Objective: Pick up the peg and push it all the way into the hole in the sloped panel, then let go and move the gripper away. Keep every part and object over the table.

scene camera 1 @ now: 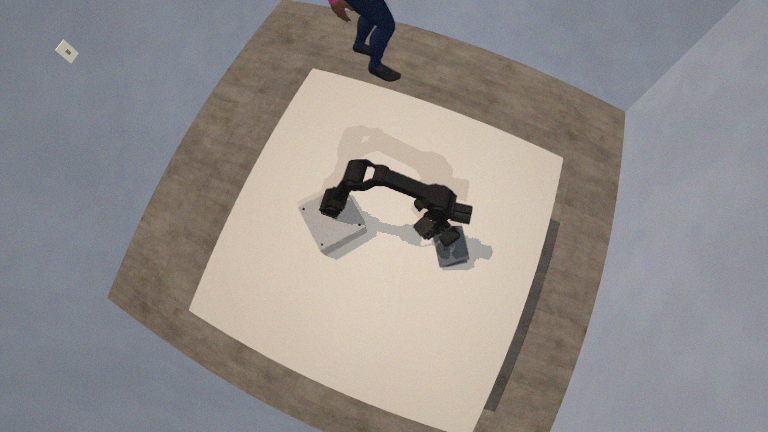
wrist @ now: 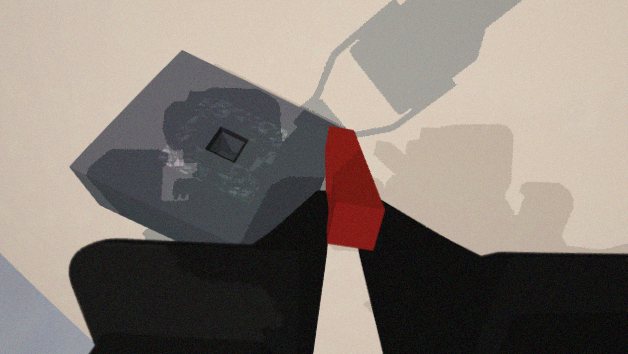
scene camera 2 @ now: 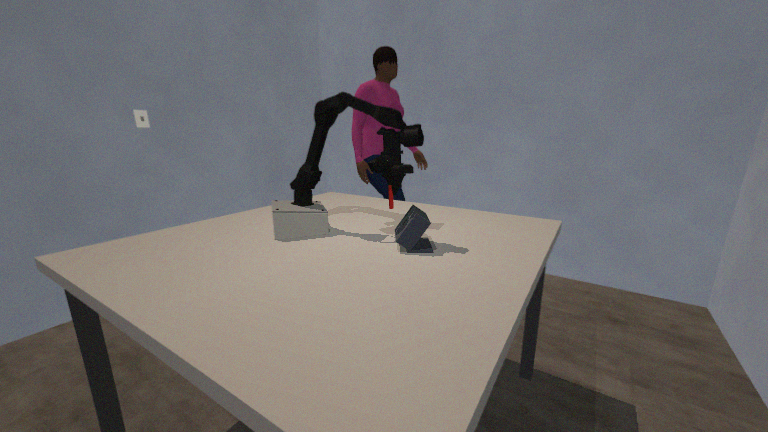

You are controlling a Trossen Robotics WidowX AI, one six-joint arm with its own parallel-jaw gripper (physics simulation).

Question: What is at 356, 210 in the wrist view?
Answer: A red peg.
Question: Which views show my gripper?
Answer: Scene camera 1, the wrist view and scene camera 2: all of them.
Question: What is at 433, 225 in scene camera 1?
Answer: My gripper.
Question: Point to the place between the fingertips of my gripper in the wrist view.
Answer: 341, 203
